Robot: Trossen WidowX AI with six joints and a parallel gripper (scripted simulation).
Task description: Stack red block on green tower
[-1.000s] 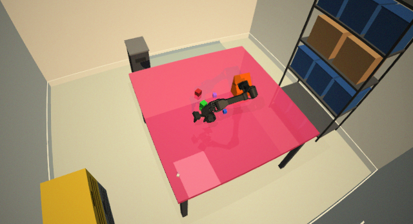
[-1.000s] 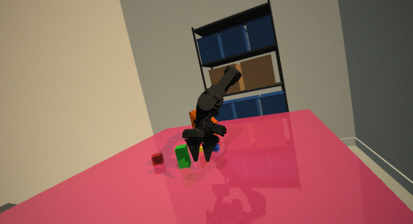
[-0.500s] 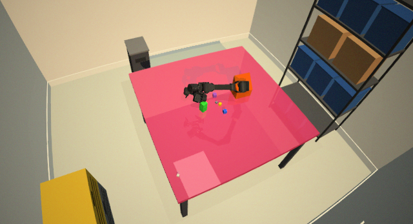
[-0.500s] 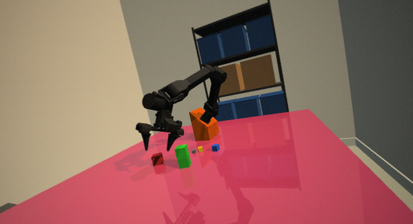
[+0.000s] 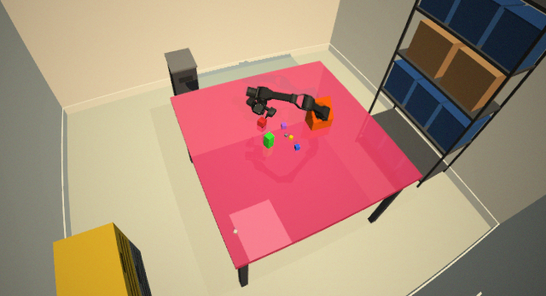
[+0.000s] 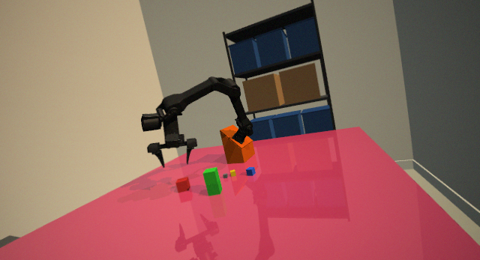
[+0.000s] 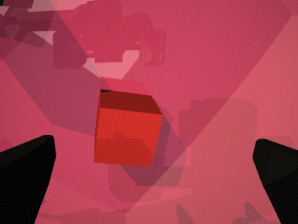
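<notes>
The red block lies 3 cm behind my gripper tip, 1 cm to the right of it and 10 cm below it. Round my gripper tip: yellow block 14 cm behind, 18 cm to the left, 11 cm below; then purple cube 15 cm behind, 8 cm to the left, 10 cm below; then grey block 12 cm behind, 15 cm to the left, 11 cm below.
</notes>
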